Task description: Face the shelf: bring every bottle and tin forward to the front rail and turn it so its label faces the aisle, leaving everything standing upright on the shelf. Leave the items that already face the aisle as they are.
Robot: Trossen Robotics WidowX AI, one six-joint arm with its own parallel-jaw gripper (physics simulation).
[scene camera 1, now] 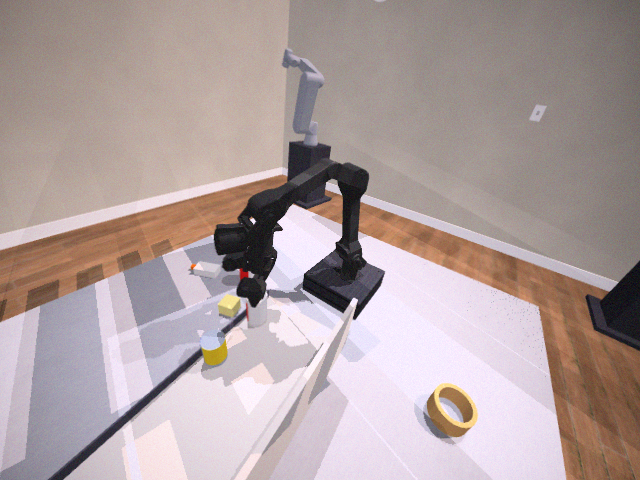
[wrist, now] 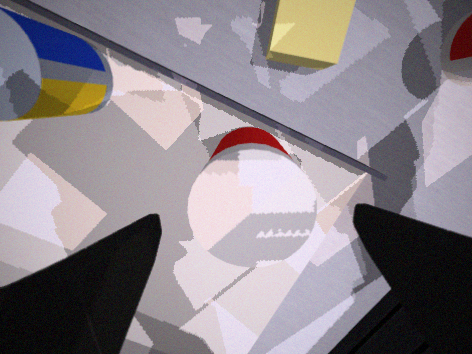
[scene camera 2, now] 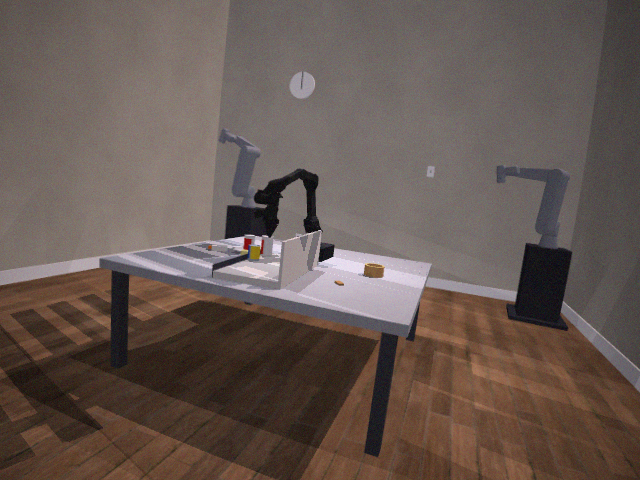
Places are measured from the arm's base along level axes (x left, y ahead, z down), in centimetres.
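Pixels of known places: gripper, between the fingertips: (wrist: 256, 217) (scene camera 2: 268, 236); arm's base, origin of its link: (scene camera 1: 348, 275).
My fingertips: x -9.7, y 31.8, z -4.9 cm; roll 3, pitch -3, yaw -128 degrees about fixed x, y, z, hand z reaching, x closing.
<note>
For each thing: its middle in the pictures, then the offset to it from my fingertips.
- white bottle, middle of its body: (wrist: 249, 178) (scene camera 1: 256, 307) (scene camera 2: 267, 246) dy +0.4, dx -0.1, dz +4.8 cm
- yellow tin, middle of its body: (wrist: 41, 71) (scene camera 1: 214, 348) (scene camera 2: 254, 252) dy +14.9, dx +2.2, dz +6.2 cm
- red-and-white can, middle of its body: (scene camera 1: 248, 270) (scene camera 2: 249, 244) dy -9.4, dx -17.8, dz +7.3 cm
- yellow block, middle of its body: (wrist: 306, 26) (scene camera 1: 229, 305) dy +2.8, dx -10.6, dz +10.4 cm
- white object, middle of its body: (scene camera 1: 204, 269) (scene camera 2: 217, 247) dy -0.7, dx -32.2, dz +10.9 cm
- yellow ring, middle of its body: (scene camera 1: 451, 409) (scene camera 2: 374, 270) dy -14.9, dx +52.0, dz +9.8 cm
- small orange piece, middle of its body: (scene camera 2: 339, 282) dy +14.9, dx +45.9, dz +11.9 cm
A white bottle (scene camera 1: 257, 313) (scene camera 2: 267, 246) (wrist: 250, 200) stands upright on the shelf (scene camera 1: 206, 413), close behind the dark front rail (scene camera 1: 155, 391) (scene camera 2: 230, 262) (wrist: 225, 100); its red label is on the rail side. My gripper (scene camera 1: 252, 297) (scene camera 2: 271, 233) (wrist: 256, 217) is open and empty, pointing down over the bottle, one finger to each side in the wrist view. A blue and yellow tin (scene camera 1: 214, 351) (scene camera 2: 253, 252) (wrist: 75, 97) stands upright near the rail, blue towards it. A red-and-white can (scene camera 1: 244, 274) (scene camera 2: 249, 241) (wrist: 462, 45) stands on the table beyond the rail's end. Its base is hidden in scene camera 1.
A yellow block (scene camera 1: 229, 305) (wrist: 310, 30) lies in front of the rail. A white object (scene camera 1: 206, 269) with an orange end lies farther off. The pale back panel (scene camera 1: 330, 346) (scene camera 2: 300, 258) rises behind the shelf. A yellow ring (scene camera 1: 449, 427) (scene camera 2: 373, 273) and a small orange piece (scene camera 2: 339, 283) lie behind it.
</note>
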